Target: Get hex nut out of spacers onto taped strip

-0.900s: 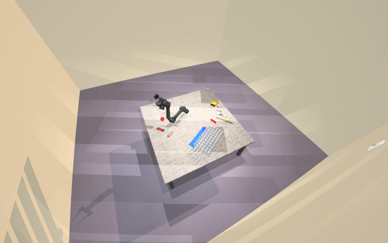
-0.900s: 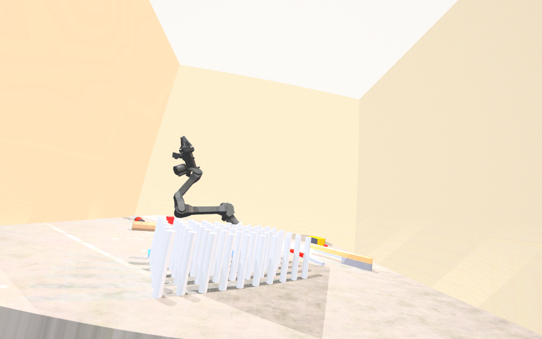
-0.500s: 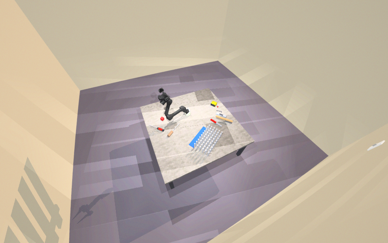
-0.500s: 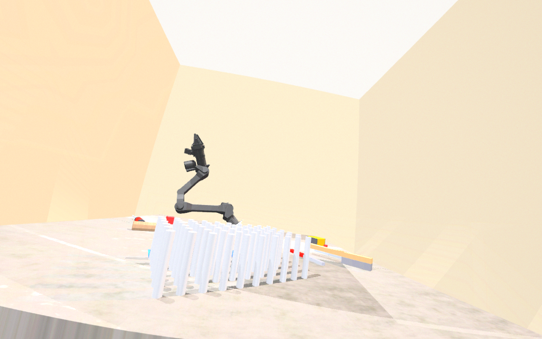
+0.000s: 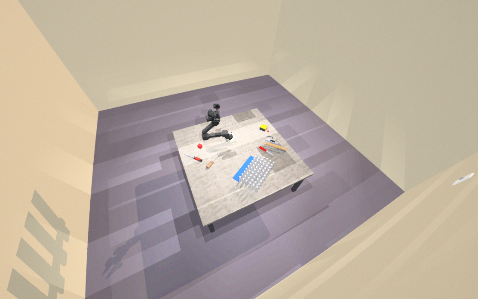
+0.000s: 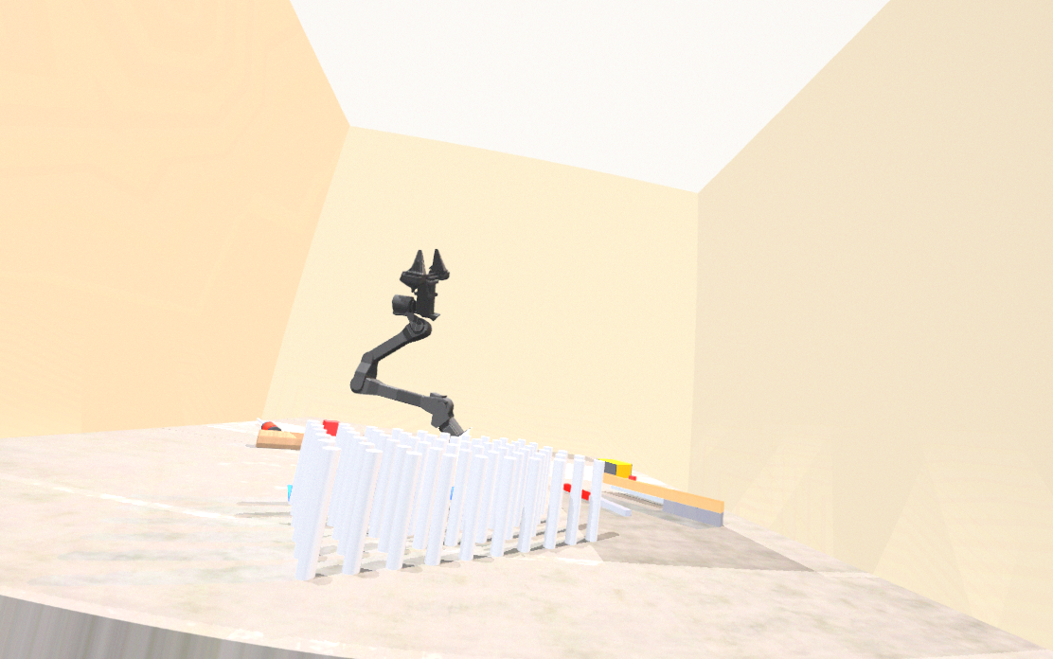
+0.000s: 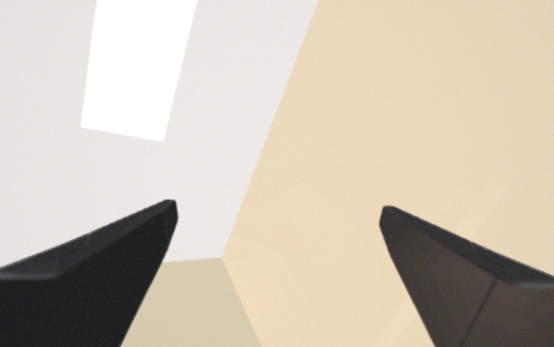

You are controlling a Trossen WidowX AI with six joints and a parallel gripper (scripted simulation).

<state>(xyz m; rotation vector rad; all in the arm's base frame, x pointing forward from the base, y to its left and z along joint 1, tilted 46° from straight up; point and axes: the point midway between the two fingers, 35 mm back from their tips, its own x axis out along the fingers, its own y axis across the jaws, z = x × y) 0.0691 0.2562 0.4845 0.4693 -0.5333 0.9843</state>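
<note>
Now: gripper tip 580 mm above the tool with pale metal rod, 120 mm short of it and 90 mm to the left of it. Round my gripper tip: red-handled tool (590 mm below, 530 mm to the left, 210 mm ahead); blue taped strip (600 mm below, 350 mm ahead, 190 mm to the left); red block (580 mm below, 230 mm to the right, 110 mm behind).
</note>
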